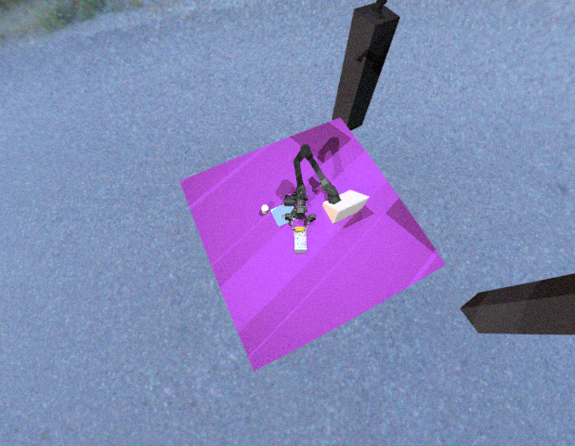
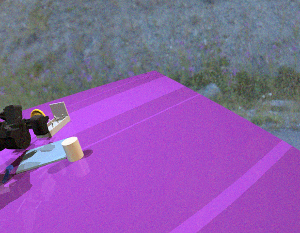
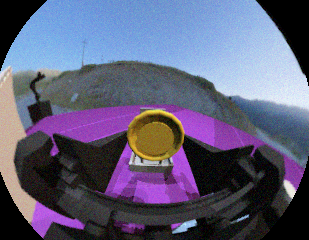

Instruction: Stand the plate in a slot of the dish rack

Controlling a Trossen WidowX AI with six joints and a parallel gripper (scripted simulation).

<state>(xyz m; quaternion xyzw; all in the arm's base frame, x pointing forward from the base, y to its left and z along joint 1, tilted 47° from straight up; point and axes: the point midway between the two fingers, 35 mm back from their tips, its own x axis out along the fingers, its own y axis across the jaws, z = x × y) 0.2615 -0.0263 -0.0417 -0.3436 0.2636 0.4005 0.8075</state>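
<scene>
The dish rack is 2 cm ahead of my gripper tip, 4 cm to the left of it and 5 cm below it. Also, from my gripper tip: light blue board 1 cm ahead, 17 cm to the right, 7 cm below; then yellow plate 1 cm to the right; then blue spoon 10 cm behind, 20 cm to the right, 7 cm below.
</scene>
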